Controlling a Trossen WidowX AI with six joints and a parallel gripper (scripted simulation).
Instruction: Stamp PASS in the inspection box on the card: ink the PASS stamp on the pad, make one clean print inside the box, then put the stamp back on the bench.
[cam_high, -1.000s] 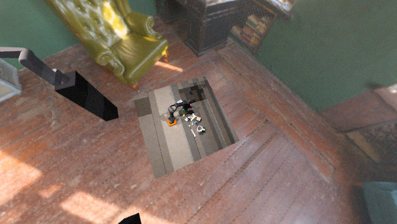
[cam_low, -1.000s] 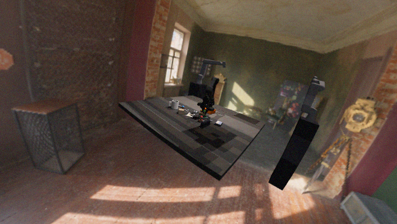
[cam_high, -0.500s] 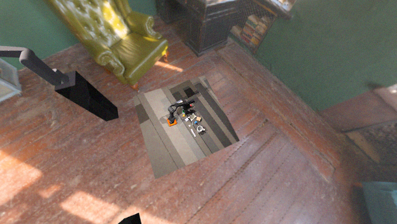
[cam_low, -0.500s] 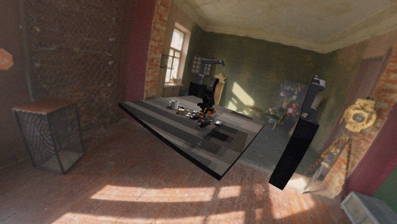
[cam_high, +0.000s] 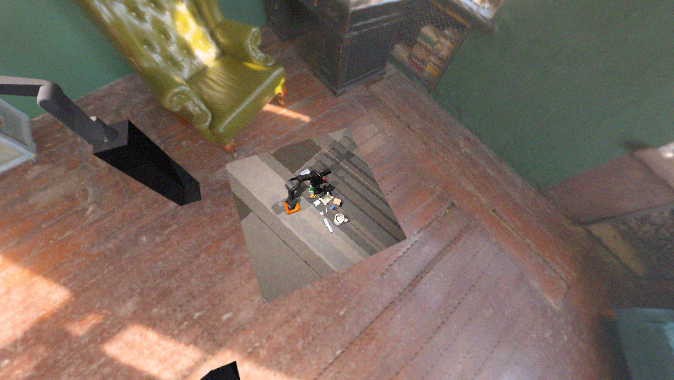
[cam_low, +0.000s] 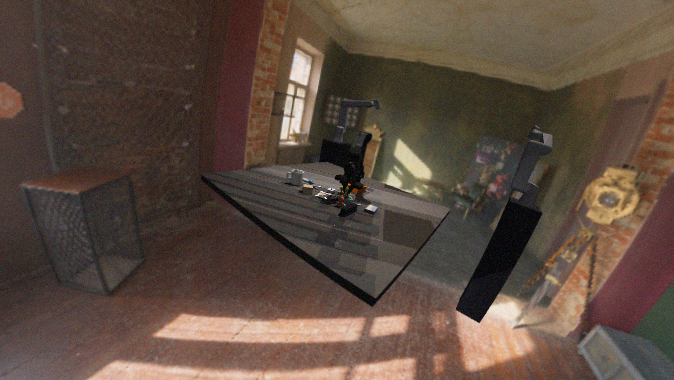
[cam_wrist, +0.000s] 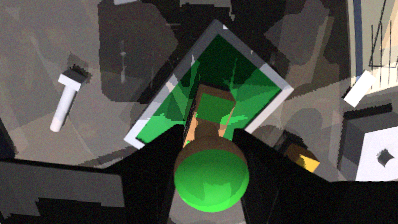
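Now: the green ink pad 3 cm below my gripper tip. The rest, counted from my gripper tip: cream card (11 cm to the right, 8 cm ahead, 4 cm below).
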